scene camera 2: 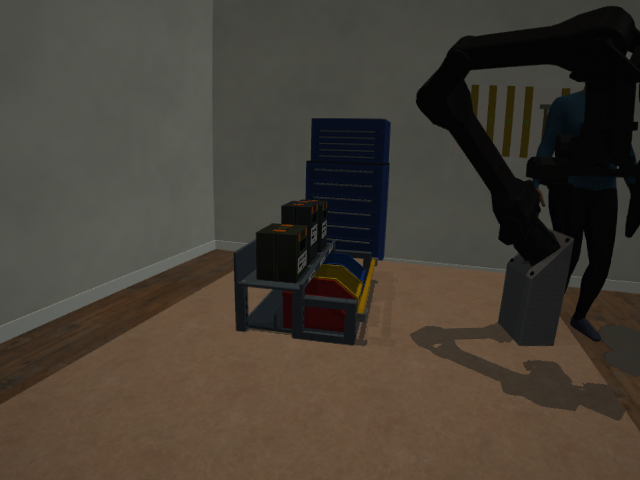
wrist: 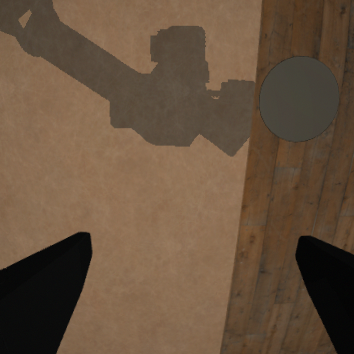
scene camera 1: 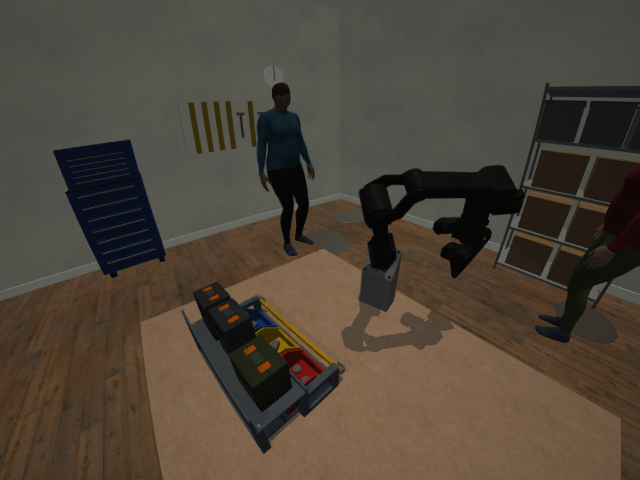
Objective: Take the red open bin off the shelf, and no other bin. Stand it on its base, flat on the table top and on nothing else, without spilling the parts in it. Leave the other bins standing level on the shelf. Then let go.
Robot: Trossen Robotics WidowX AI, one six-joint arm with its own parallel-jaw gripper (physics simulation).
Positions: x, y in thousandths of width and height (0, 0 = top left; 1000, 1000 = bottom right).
Labels:
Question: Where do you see a dark grey case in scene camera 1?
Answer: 365, 678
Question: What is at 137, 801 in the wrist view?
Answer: The gripper.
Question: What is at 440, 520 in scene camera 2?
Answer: A dark green case.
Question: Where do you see a yellow bin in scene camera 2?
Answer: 532, 572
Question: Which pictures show the gripper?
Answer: Scene camera 2, the wrist view and scene camera 1: all of them.

